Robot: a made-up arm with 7 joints.
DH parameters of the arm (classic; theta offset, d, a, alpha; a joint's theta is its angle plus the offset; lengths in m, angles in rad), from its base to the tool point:
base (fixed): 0 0 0 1.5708
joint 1: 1.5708 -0.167 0 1.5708
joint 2: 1.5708 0 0 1.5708
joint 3: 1.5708 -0.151 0 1.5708
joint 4: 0 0 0 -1.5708
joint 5: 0 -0.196 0 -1.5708
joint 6: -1.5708 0 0 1.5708
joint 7: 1.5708 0 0 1.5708
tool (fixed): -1.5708 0 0 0
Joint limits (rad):
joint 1: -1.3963..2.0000
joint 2: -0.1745..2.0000
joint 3: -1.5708..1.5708
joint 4: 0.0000..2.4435
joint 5: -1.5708..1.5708
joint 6: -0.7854..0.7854
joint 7: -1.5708..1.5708
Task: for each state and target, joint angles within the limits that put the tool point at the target. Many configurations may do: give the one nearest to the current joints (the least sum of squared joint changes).
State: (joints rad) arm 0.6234 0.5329 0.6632 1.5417 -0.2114 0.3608 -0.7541
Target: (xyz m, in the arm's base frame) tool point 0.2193 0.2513 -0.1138
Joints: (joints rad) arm 0.2564 0.1101 0.3436 1.4534 -0.2114 0.3608 -0.7541
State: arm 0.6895 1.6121 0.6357 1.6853 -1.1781 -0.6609 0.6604
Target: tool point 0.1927 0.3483 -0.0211
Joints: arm 0.1148 1.1109 0.2182 1.4142 -1.1781 -0.6609 0.6604
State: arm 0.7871 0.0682 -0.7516 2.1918 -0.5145 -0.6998 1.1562
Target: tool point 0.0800 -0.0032 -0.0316
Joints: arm 0.5825 0.0099 -1.2893 2.0041 -0.5145 -0.6998 1.1562
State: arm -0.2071 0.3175 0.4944 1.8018 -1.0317 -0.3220 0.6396
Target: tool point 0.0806 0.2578 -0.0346
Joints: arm -0.4486 0.0534 0.8036 2.4418 -1.0317 -0.3220 0.6396
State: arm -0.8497 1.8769 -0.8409 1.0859 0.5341 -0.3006 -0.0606
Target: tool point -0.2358 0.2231 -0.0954
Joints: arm -1.3778 1.0497 -1.3197 1.4585 0.5341 -0.3006 -0.0606
